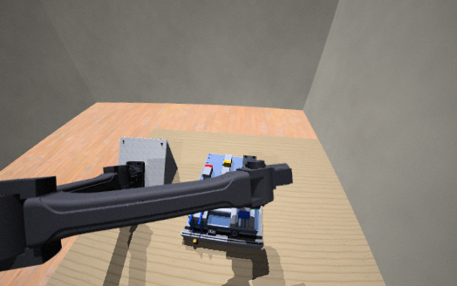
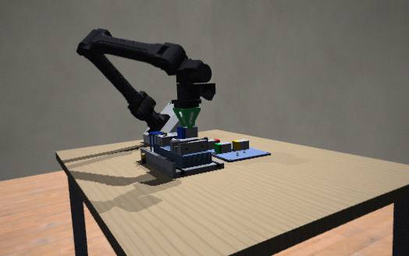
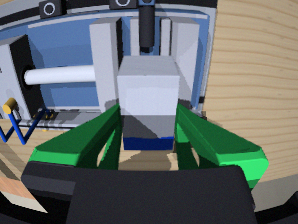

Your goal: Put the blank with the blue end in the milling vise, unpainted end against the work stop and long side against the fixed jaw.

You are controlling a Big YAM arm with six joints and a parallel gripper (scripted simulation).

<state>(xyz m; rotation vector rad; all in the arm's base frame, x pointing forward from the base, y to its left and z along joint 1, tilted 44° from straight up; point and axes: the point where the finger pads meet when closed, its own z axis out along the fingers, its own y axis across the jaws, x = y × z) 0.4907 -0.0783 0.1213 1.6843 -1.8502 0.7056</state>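
Right now the blue-ended blank is 20 mm below my hand. From my hand the other things lie so: dark work stop rod: 50 mm to the left, 50 mm below; green-ended blank: 80 mm behind, 210 mm to the left, 120 mm below; vise: 70 mm behind, 10 mm to the left, 100 mm below.
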